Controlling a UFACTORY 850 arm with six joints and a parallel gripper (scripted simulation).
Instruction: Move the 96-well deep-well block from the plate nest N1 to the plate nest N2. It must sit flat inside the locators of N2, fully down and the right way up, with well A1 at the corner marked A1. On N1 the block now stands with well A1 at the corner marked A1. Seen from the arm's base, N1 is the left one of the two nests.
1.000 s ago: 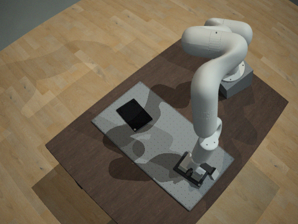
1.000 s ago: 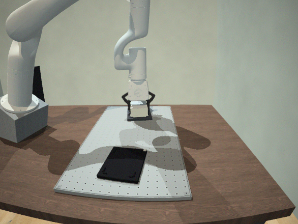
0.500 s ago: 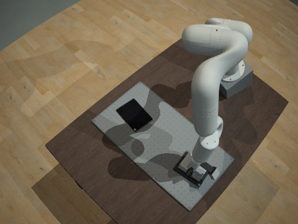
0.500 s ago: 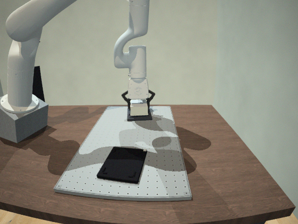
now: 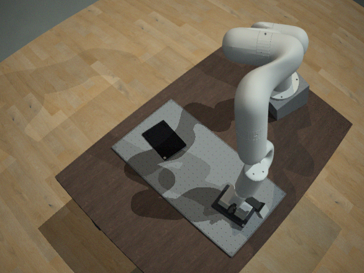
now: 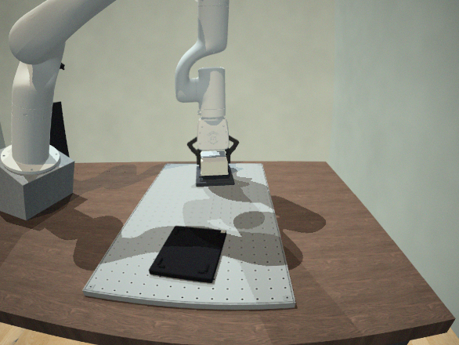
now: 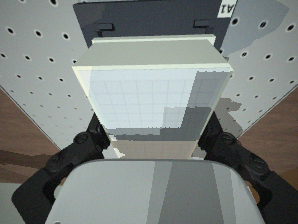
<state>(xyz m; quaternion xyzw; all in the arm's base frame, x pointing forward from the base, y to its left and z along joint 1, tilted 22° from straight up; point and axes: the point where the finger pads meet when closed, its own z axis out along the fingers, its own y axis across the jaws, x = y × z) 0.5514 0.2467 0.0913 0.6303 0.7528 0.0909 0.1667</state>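
My hand is 40 mm above the black plate nest N1. The rest, counted from my hand: black plate nest N2 (430 mm to the right, 40 mm below); then 96-well deep-well block (right at my hand).
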